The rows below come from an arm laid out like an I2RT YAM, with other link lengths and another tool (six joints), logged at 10 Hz.
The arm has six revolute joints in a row. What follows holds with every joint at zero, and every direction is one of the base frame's. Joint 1 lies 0.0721 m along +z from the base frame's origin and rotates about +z. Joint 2 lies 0.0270 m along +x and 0.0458 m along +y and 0.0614 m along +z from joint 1 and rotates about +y. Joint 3 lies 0.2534 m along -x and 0.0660 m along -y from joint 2 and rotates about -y. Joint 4 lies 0.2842 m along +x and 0.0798 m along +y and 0.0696 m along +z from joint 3 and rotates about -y. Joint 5 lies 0.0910 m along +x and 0.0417 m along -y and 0.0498 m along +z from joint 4 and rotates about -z. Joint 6 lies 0.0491 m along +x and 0.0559 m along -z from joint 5 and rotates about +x. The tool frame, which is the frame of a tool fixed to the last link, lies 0.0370 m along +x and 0.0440 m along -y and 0.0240 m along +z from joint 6; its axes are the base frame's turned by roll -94.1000, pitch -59.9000 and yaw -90.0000 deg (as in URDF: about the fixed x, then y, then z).
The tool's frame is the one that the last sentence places.
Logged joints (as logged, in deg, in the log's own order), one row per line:
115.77 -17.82 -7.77 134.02 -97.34 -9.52
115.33 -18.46 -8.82 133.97 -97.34 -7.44
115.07 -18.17 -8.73 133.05 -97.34 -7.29
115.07 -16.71 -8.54 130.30 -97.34 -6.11
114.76 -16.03 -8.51 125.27 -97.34 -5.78
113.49 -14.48 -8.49 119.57 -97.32 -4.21
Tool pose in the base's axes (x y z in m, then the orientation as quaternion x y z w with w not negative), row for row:
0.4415 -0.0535 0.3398 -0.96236 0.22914 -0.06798 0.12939
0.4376 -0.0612 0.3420 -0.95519 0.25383 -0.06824 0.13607
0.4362 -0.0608 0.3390 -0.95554 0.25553 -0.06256 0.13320
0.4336 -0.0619 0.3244 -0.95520 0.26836 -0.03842 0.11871
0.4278 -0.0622 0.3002 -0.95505 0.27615 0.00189 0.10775
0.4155 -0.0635 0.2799 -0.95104 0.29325 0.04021 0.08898
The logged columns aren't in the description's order. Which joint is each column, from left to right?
Columns, left to right: joint 2, joint 5, joint 1, joint 3, joint 4, joint 6.
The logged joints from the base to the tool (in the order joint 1, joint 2, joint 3, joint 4, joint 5, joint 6), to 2 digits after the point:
-7.77 115.77 134.02 -97.34 -17.82 -9.52
-8.82 115.33 133.97 -97.34 -18.46 -7.44
-8.73 115.07 133.05 -97.34 -18.17 -7.29
-8.54 115.07 130.30 -97.34 -16.71 -6.11
-8.51 114.76 125.27 -97.34 -16.03 -5.78
-8.49 113.49 119.57 -97.32 -14.48 -4.21

